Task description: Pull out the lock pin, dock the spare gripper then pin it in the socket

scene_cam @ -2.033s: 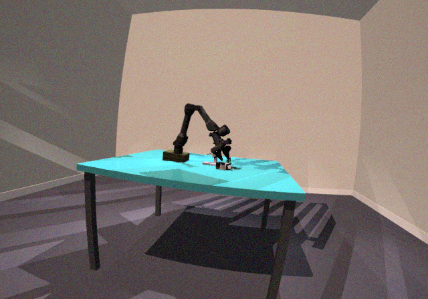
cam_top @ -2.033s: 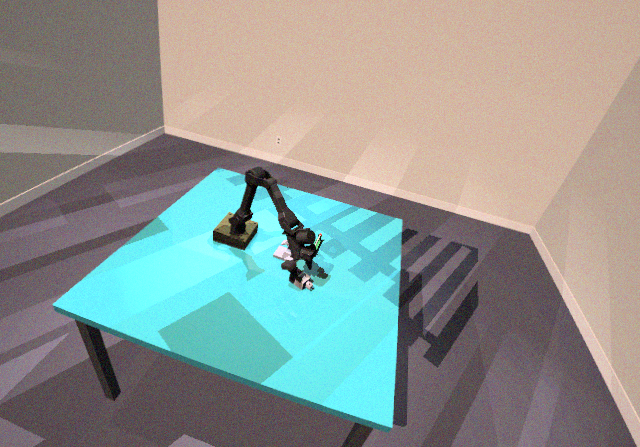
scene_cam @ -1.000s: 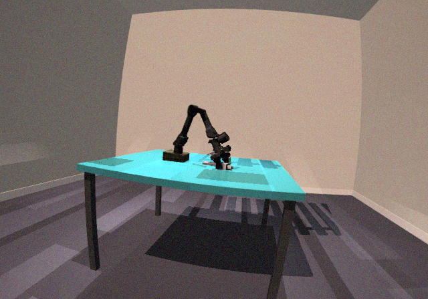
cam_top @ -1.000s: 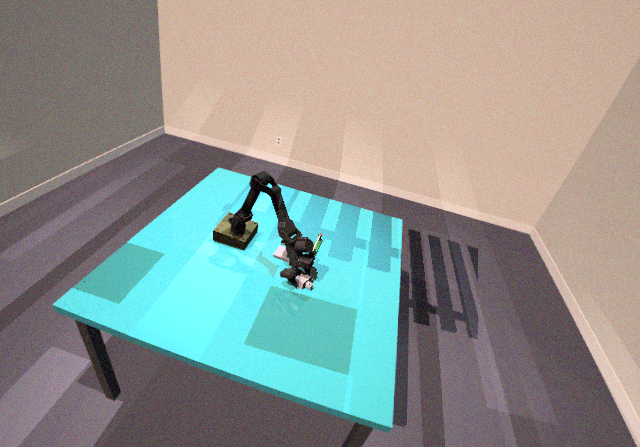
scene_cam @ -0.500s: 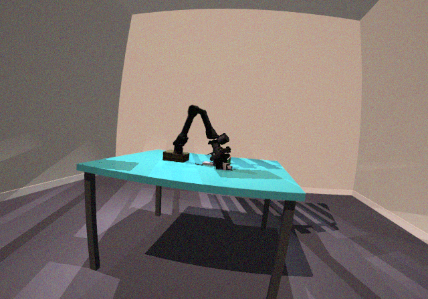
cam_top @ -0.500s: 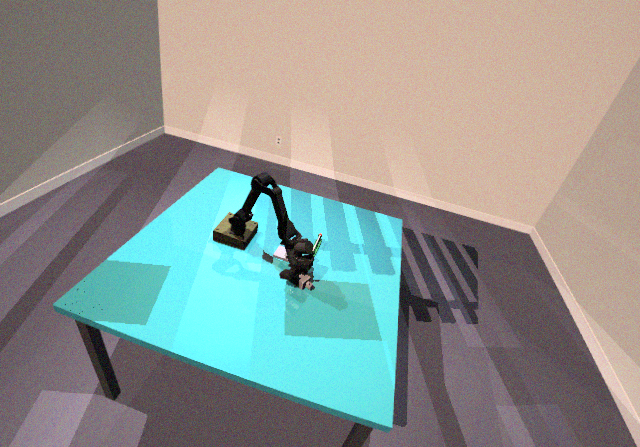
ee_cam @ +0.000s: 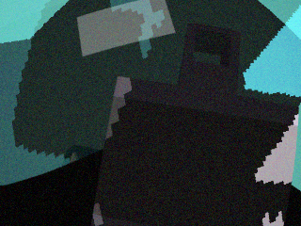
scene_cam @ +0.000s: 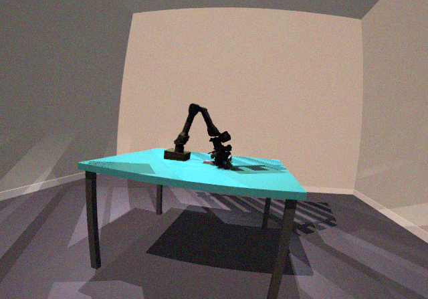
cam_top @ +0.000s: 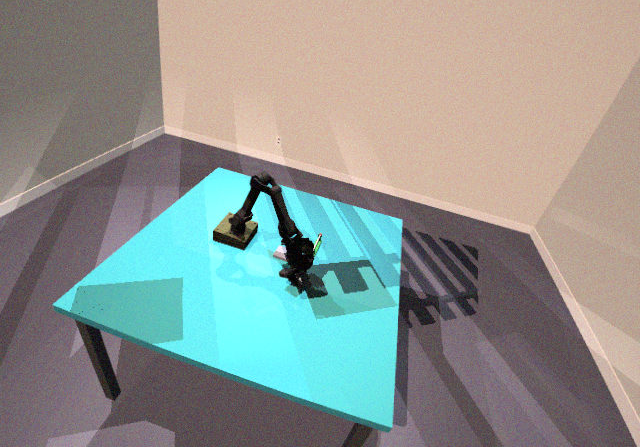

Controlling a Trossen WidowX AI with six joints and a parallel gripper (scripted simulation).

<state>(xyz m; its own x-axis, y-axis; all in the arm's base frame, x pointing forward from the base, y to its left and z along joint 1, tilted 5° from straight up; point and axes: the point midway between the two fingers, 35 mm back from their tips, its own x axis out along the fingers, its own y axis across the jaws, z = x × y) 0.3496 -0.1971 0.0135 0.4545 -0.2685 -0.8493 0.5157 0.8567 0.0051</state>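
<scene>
Right now my gripper tip is 170 mm to the right of the mount, 90 mm past it and 40 mm below it. Also, from my gripper tip: spare gripper (20 mm above); green pad (270 mm to the left, 40 mm ahead, 10 mm above).
</scene>
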